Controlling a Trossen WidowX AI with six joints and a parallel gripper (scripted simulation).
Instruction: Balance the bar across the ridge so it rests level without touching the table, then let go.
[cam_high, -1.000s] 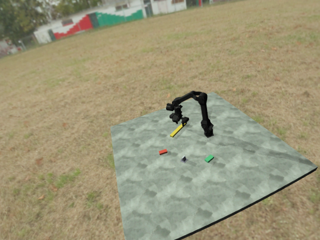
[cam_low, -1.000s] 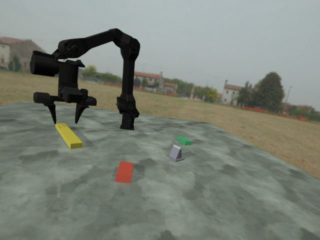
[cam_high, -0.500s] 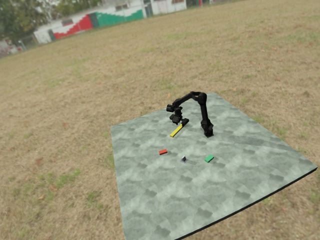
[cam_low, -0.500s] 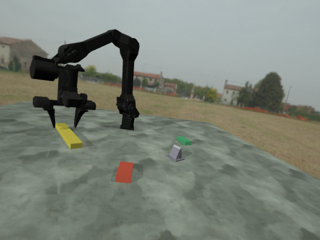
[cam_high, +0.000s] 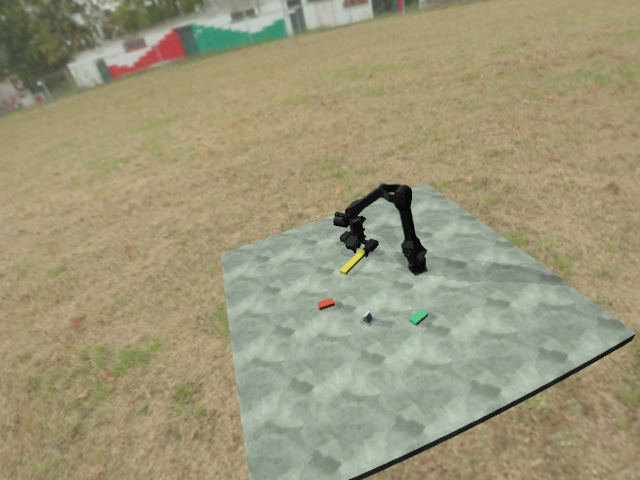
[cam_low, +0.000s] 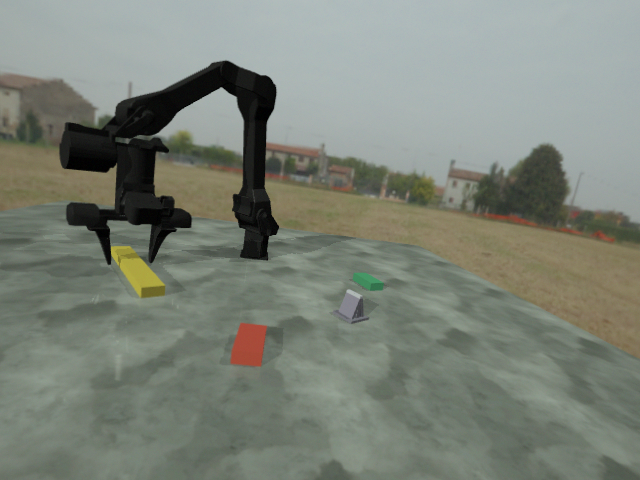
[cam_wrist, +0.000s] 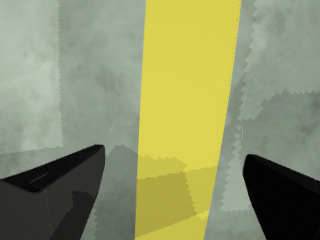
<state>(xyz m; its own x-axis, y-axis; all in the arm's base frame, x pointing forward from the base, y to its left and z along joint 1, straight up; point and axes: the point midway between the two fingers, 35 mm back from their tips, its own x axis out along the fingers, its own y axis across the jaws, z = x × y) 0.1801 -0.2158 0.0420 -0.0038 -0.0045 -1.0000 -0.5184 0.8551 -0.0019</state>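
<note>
My gripper tip is now 250 mm short of the red block and 220 mm to the right of it. From my gripper tip the other things lie so: bar 20 mm to the left, 20 mm ahead; then green block 460 mm to the left, 40 mm behind.
</note>
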